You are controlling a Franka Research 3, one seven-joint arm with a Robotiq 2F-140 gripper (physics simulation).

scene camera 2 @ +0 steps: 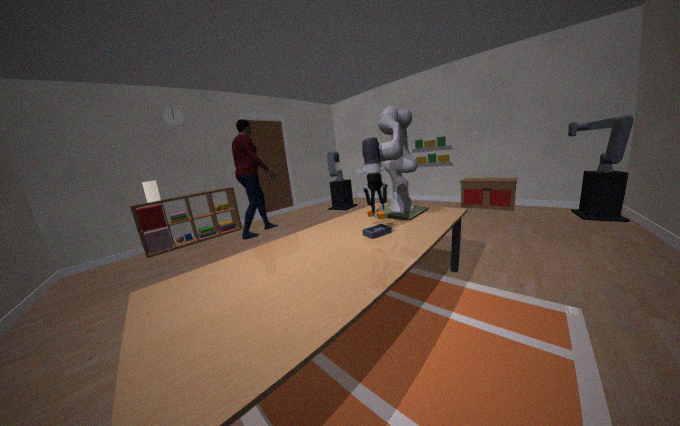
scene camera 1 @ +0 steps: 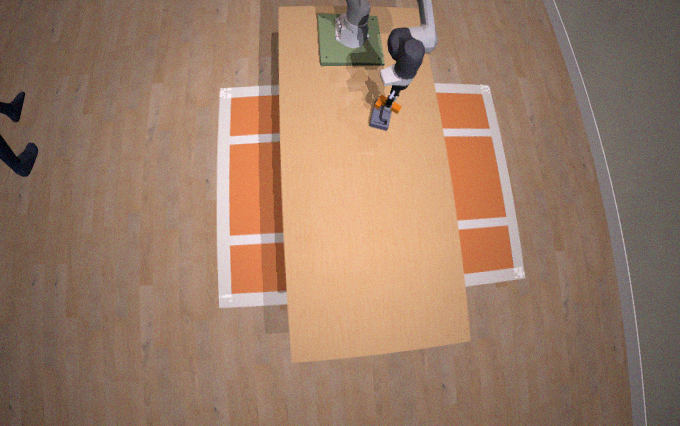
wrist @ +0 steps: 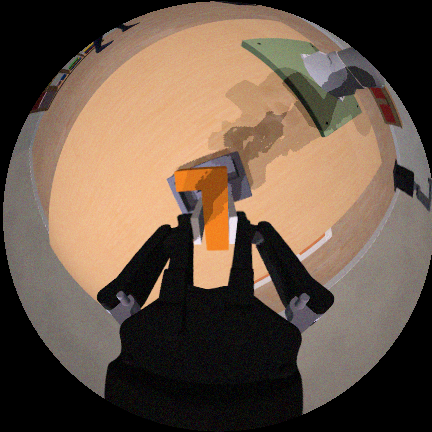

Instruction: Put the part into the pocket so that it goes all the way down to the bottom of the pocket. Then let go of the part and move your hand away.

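Note:
The orange L-shaped part (scene camera 1: 395, 107) (scene camera 2: 380, 215) (wrist: 216, 200) is held between the fingertips of my gripper (scene camera 1: 388, 101) (scene camera 2: 376, 210) (wrist: 216, 206), which is shut on its long arm. In the wrist view its short arm points left at the far end. The grey-blue block (scene camera 1: 379, 124) (scene camera 2: 376, 231) (wrist: 243, 186) with the pocket lies on the table. The part hangs above the block and apart from it. In scene camera 1 it overlaps the block's edge nearest the robot base. In the wrist view it hides much of the pocket.
The block rests on the long wooden table (scene camera 1: 371, 225) (scene camera 2: 281, 301) (wrist: 125, 125). The green base plate (scene camera 1: 328, 55) (scene camera 2: 420, 211) (wrist: 280, 55) of the arm stands at the table's end, near the block. A person (scene camera 2: 249, 170) stands on the floor beyond the table.

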